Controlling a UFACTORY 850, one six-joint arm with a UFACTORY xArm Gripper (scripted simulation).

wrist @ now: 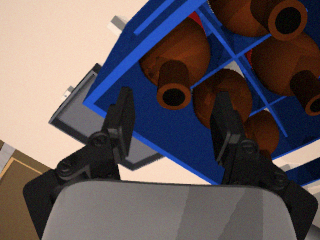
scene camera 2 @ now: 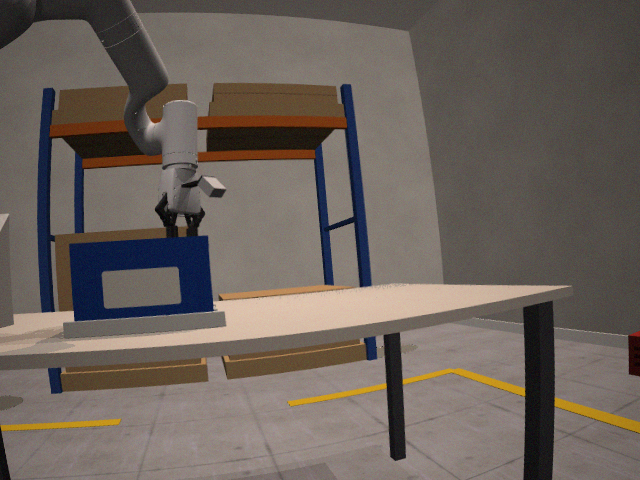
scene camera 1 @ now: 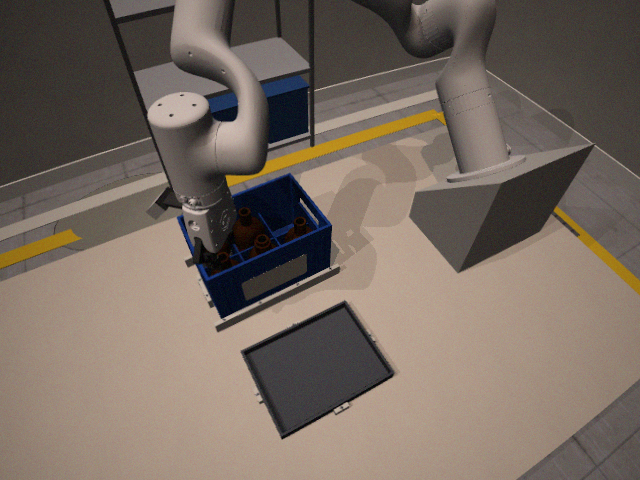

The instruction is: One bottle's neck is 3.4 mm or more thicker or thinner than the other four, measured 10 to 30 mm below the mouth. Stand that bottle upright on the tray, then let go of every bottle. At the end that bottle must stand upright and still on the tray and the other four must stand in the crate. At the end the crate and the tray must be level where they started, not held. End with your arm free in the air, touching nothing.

The pictures show: my gripper, a crate and a dark grey tray.
My gripper is seen too in the wrist view.
